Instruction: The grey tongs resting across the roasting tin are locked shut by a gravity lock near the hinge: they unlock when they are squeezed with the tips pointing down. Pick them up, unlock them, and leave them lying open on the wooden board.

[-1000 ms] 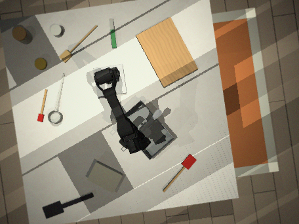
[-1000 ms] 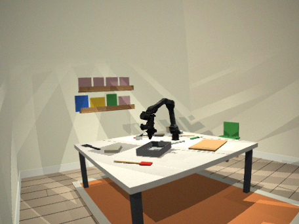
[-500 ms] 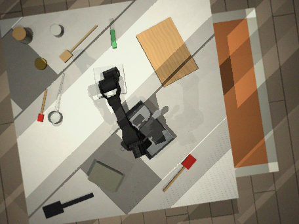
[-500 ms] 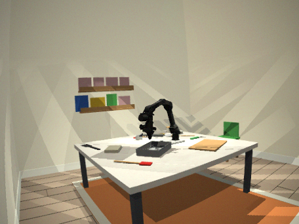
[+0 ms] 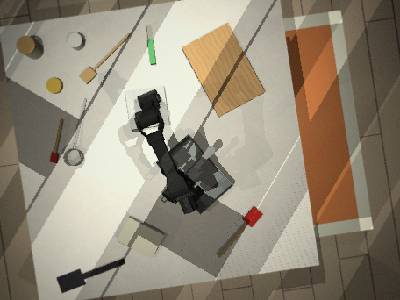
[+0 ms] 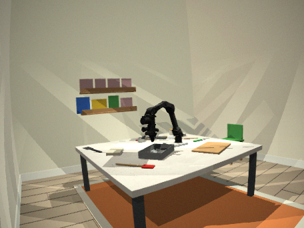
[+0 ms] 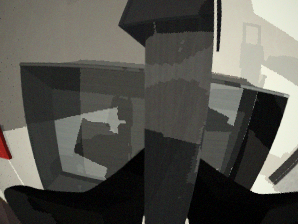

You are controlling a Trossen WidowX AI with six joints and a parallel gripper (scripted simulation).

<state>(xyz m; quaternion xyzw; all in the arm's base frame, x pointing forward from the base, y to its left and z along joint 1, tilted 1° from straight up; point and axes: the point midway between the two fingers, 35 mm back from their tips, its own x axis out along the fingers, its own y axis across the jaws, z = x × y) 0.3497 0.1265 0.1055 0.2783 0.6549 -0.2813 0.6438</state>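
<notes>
Right now my gripper tip is 480 mm past the wooden board, 210 mm to the right of it and 90 mm above it. From my gripper tip the other things lie so: beige block 260 mm ahead, 220 mm to the right, 90 mm below; red spatula 250 mm to the left, 250 mm ahead, 90 mm below; roasting tin 70 mm below, 50 mm to the left, 10 mm behind.
</notes>
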